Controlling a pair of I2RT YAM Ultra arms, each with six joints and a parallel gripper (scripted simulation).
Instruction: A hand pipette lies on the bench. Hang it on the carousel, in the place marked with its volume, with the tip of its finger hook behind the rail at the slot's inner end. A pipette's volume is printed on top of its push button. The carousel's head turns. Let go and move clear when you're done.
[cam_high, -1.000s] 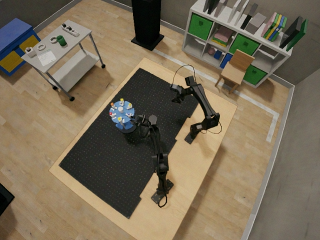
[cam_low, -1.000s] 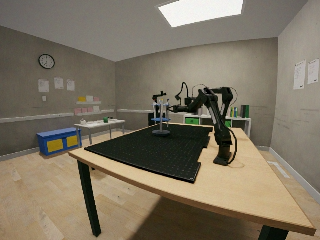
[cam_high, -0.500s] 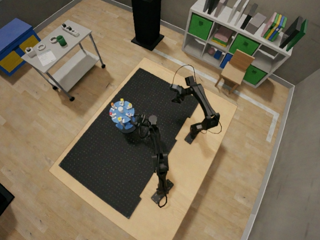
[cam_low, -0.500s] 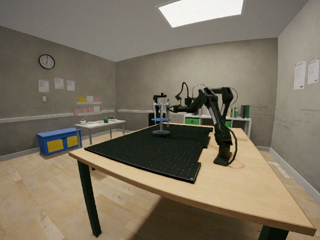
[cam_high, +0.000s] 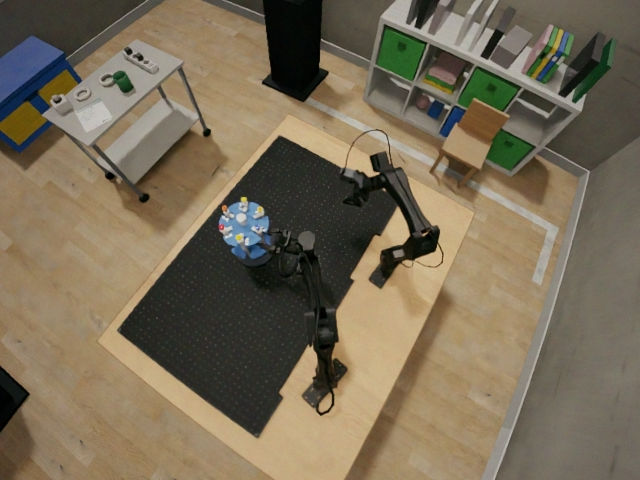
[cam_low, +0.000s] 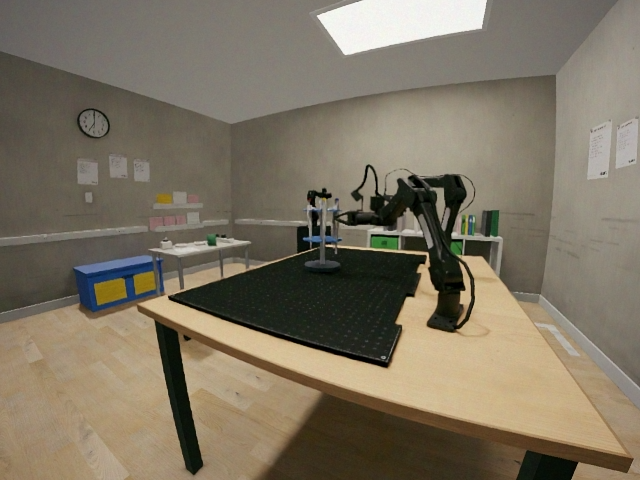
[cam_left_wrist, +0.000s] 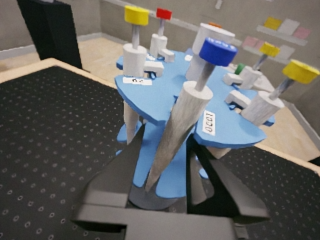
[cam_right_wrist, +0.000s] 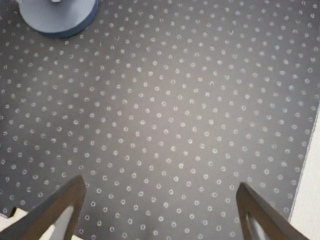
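The white hand pipette lies 30 mm below my left hand, 10 mm to the right of it and 10 mm ahead of it.
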